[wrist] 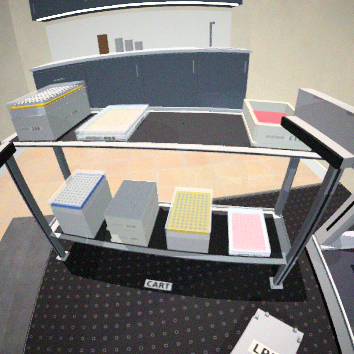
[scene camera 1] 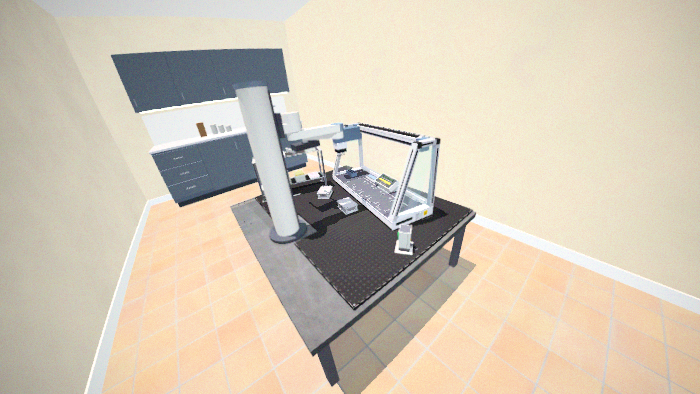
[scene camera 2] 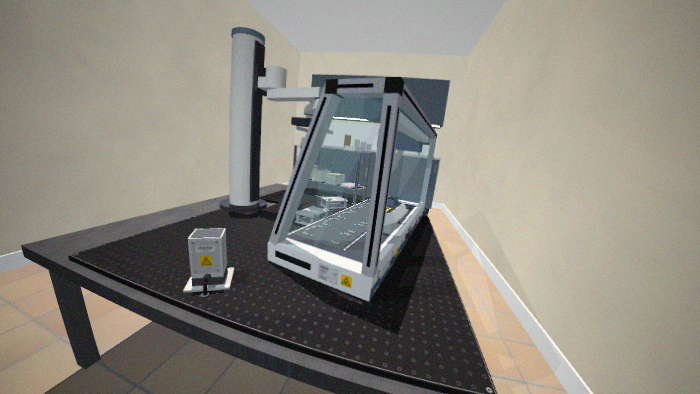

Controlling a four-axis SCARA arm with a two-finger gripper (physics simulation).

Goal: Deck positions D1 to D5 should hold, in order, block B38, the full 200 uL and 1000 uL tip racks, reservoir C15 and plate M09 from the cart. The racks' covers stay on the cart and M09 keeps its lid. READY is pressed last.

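Note:
My gripper [wrist: 146,111] is open and empty, facing the cart, its fingers at the left and right edges of the wrist view. On the cart's upper shelf stand a covered, yellow-banded tip rack [wrist: 47,112], a pale lidded plate [wrist: 114,121] and reservoir C15 [wrist: 260,127] with a red inside. On the lower shelf stand a blue-banded rack [wrist: 82,205], block B38 [wrist: 132,197] on another block [wrist: 129,227], a second yellow-banded rack [wrist: 189,217] and pink plate M09 [wrist: 248,231]. No labware shows on the deck [scene camera 1: 372,194] [scene camera 2: 345,220]. Most labels are blurred.
The cart [wrist: 175,256] has corner posts beside both shelves. A stand [wrist: 270,332] [scene camera 1: 325,192] marked LP1 lies before it, a second stand [scene camera 1: 347,205] farther along. The framed enclosure [scene camera 1: 406,180] [scene camera 2: 387,175] surrounds the deck. A grey box [scene camera 1: 405,237] [scene camera 2: 207,254] stands near the table edge.

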